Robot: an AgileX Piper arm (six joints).
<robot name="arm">
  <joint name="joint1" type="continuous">
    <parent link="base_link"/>
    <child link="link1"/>
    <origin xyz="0 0 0.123" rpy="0 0 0"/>
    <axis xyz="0 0 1"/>
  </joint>
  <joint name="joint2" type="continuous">
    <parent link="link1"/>
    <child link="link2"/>
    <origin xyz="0 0 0" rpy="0 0 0"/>
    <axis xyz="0 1 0"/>
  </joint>
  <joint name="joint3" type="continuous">
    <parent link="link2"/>
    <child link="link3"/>
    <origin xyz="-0.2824 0 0.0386" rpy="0 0 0"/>
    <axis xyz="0 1 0"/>
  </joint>
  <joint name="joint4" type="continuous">
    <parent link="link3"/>
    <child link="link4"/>
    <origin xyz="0.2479 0 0.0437" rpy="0 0 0"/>
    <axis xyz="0.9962 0 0.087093"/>
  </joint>
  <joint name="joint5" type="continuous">
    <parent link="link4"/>
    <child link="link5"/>
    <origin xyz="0 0 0" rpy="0 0 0"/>
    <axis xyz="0 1 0"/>
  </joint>
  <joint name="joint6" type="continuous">
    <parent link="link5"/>
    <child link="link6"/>
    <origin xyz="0.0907 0 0.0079" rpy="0 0 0"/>
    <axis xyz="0.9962 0 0.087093"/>
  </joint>
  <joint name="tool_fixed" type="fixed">
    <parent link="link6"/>
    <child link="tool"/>
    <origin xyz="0 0 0" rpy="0 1.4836 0"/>
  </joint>
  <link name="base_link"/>
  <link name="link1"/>
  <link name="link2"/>
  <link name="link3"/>
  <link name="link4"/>
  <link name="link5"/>
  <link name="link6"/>
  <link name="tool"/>
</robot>
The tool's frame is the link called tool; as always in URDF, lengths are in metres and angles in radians. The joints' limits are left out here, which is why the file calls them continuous.
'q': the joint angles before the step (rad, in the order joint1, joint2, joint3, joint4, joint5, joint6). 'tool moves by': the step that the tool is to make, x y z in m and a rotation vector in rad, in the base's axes. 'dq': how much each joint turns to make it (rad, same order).
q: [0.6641 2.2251 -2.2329 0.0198 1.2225 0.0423]
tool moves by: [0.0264 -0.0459 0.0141 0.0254 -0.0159 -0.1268]
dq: [-0.1089 -0.0277 -0.0024 0.0028 0.0022 0.0203]
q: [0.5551 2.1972 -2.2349 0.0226 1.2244 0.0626]
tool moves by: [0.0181 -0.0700 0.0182 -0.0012 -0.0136 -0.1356]
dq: [-0.1480 -0.0794 0.0681 -0.0009 0.0001 -0.0141]
